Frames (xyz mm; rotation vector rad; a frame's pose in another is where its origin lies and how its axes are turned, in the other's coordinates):
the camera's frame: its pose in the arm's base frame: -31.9 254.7 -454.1 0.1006 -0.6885 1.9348
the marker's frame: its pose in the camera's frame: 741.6 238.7 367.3 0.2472 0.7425 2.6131
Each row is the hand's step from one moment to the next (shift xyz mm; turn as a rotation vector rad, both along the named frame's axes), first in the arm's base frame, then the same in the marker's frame.
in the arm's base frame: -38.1 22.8 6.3 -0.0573 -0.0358 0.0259
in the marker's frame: -24.4 -29.5 23.3 0.0179 -0.0120 0.0691
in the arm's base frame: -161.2 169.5 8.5 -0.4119 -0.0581 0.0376
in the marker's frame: -159.6 -159.4 62.6 0.0205 -0.2445 0.3380
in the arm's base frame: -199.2 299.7 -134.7 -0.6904 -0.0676 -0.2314
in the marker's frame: -210.3 -318.9 -41.7 0.1437 -0.6096 0.3776
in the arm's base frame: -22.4 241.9 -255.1 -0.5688 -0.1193 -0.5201
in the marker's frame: -97.6 -255.7 -221.7 0.3267 -0.6956 0.1328
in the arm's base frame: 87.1 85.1 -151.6 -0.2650 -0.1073 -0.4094
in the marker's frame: -2.7 -63.8 -183.7 0.2751 -0.4162 -0.0219
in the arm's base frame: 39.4 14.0 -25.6 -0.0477 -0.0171 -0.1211
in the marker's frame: 0.7 6.5 -48.6 0.0694 -0.1063 -0.0335
